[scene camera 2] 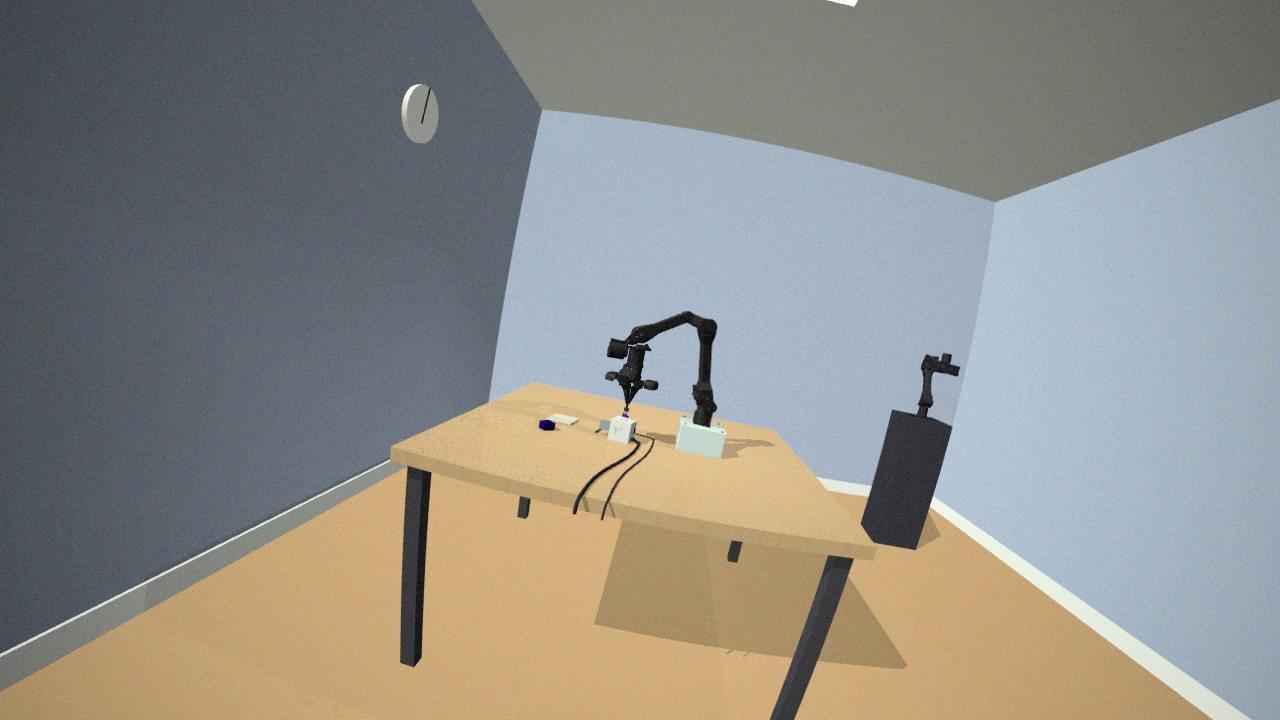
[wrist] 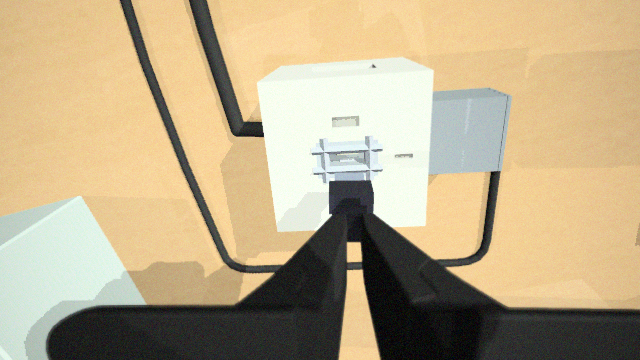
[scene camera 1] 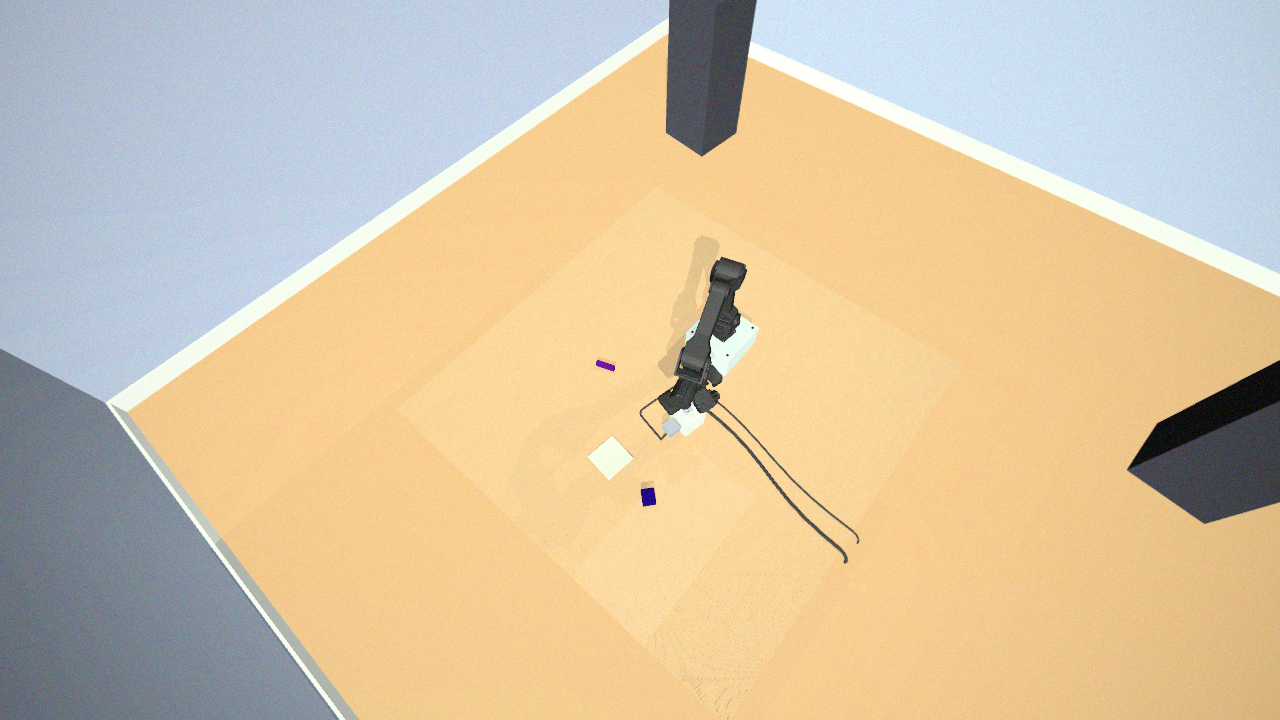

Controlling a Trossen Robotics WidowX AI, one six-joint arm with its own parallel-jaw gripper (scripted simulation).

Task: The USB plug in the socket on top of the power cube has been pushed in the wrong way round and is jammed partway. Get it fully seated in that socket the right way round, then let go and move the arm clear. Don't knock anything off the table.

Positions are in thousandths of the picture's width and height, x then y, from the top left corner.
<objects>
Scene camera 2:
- my gripper: 490,560
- power cube: 486,599
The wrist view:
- my gripper: 552,629
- USB plug: 546,538, held by my gripper
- grey block: 732,362
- power cube: 612,274
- USB socket: 565,435
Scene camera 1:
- my gripper: 538,558
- white pad: 477,635
</objects>
